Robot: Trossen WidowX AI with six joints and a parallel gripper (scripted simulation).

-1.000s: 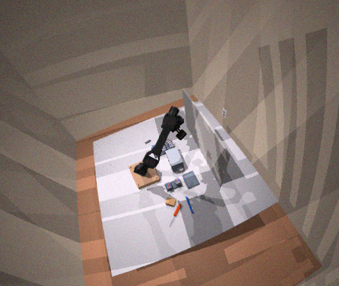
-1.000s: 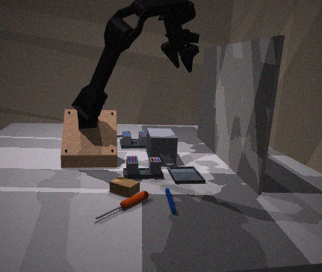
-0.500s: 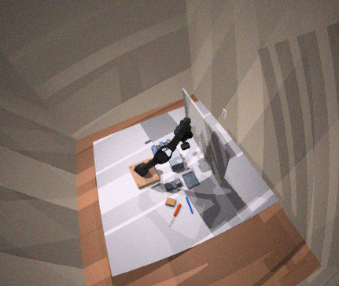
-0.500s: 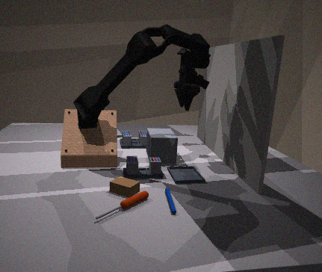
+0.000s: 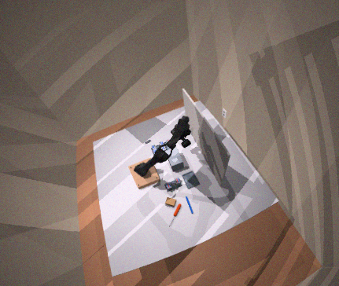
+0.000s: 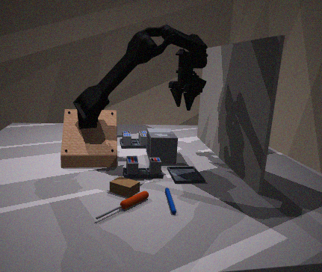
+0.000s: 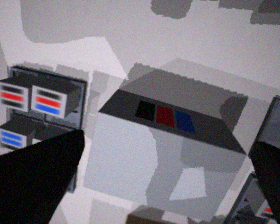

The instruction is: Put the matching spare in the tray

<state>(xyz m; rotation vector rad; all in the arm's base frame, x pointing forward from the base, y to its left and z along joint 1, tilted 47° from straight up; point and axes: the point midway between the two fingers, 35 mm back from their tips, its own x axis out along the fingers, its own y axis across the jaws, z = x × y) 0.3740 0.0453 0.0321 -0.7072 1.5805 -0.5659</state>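
My gripper tip is now 5 cm past the grey spare, 14 cm to the right of it and 15 cm above it. Round my gripper tip: rack: 12 cm behind, 17 cm to the left, 19 cm below; tall grey panel: 16 cm ahead, 4 cm to the right, 3 cm above; mounted unit: 9 cm behind, 14 cm below.
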